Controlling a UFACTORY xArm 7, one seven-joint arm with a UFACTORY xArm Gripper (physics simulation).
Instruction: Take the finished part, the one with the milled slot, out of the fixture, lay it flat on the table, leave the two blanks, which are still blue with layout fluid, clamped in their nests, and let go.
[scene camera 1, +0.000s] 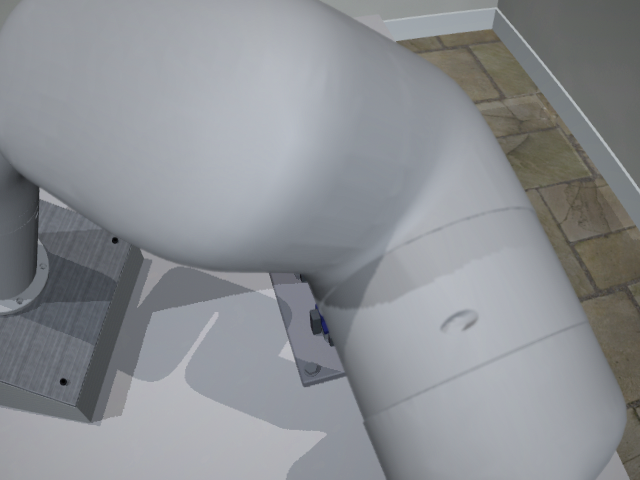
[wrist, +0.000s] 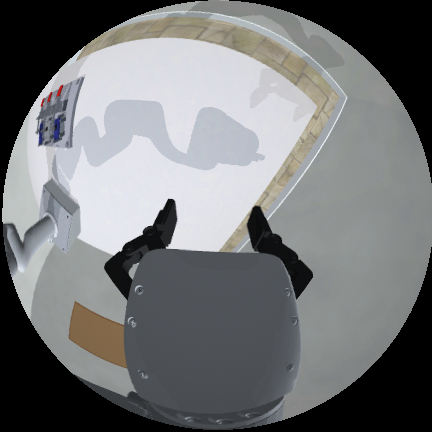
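Seen in the pictures: gripper, fingertip midpoint: (wrist: 213, 211); arm's base at its link origin: (wrist: 50, 223).
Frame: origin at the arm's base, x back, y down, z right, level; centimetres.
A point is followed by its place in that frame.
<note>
The fixture plate (scene camera 1: 302, 338) {x -34.8, y 10.2, z 12.8 cm} (wrist: 75, 102) {x -48.2, y 11.2, z 18.4 cm} lies on the table, at the far left in the wrist view; in the scene view the arm covers most of it. One blue blank (wrist: 57, 128) and a second blue blank (wrist: 41, 133) sit in the fixture, small in the wrist view. A sliver of blue (scene camera 1: 324, 323) {x -37.6, y 7.6, z 12.9 cm} shows beside the arm in the scene view. Between the blanks is grey metal; the milled slot is too small to make out. My gripper (wrist: 213, 211) {x -39.1, y -6.7, z 65.4 cm} is open and empty, high up and well away from the fixture. The arm hides it in the scene view.
Red clamp handles (wrist: 60, 91) stand along one side of the fixture. The robot's base block (scene camera 1: 67, 330) {x -7.3, y 4.4, z 8.0 cm} (wrist: 68, 227) {x -1.4, y 3.2, z 14.4 cm} is on the table (scene camera 1: 196, 439) {x -19.7, y 11.7, z 21.9 cm} (wrist: 125, 195) {x -21.6, y 11.7, z 43.6 cm} near the fixture. The large arm (scene camera 1: 232, 129) {x -29.4, y -46.9, z 37.5 cm} crosses above the fixture. Stone floor (scene camera 1: 537, 155) and walls lie beyond the table edge.
</note>
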